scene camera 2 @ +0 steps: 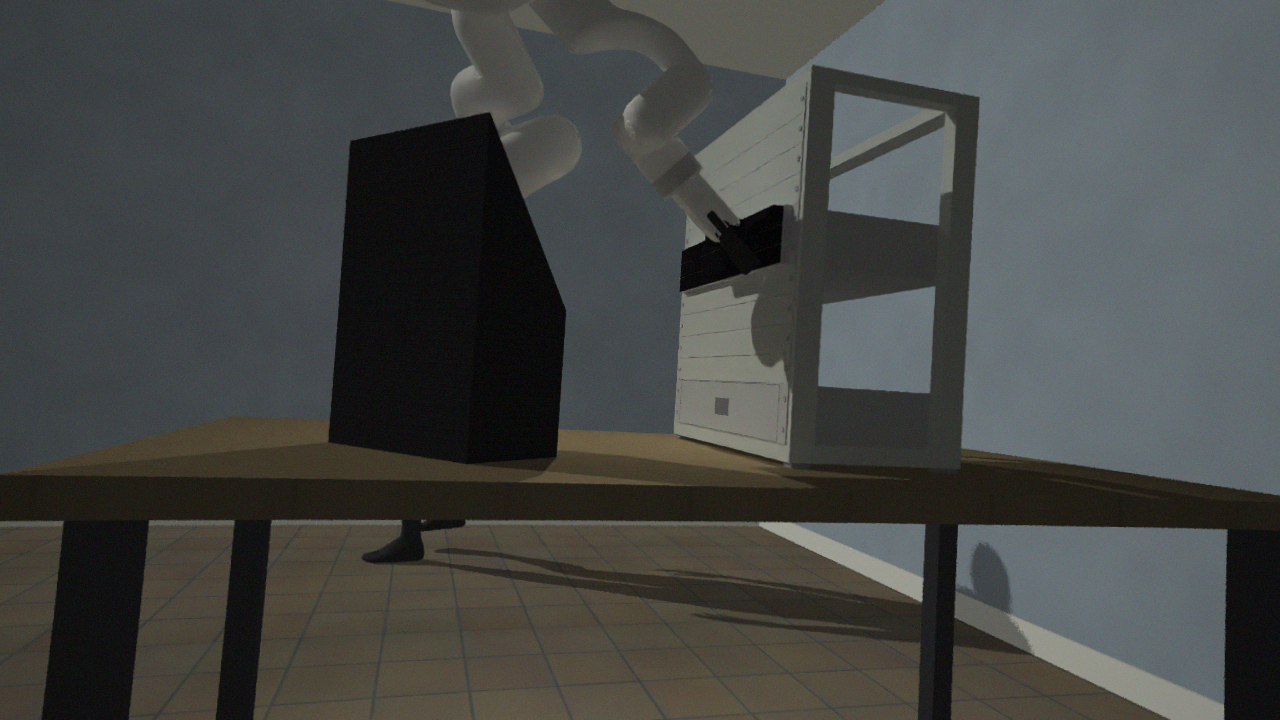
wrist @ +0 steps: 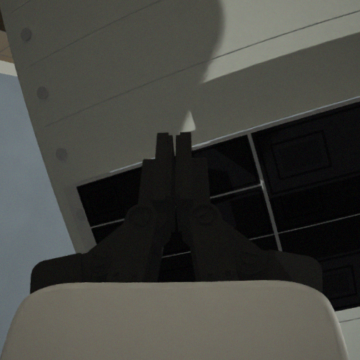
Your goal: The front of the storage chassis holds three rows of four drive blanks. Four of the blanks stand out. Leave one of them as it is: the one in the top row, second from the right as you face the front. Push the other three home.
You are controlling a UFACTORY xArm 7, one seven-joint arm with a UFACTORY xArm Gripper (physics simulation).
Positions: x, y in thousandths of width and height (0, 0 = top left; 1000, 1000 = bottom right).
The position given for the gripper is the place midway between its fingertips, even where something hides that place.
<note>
In view: the gripper (wrist: 488, 424) and a pale rack (scene camera 2: 604, 235).
</note>
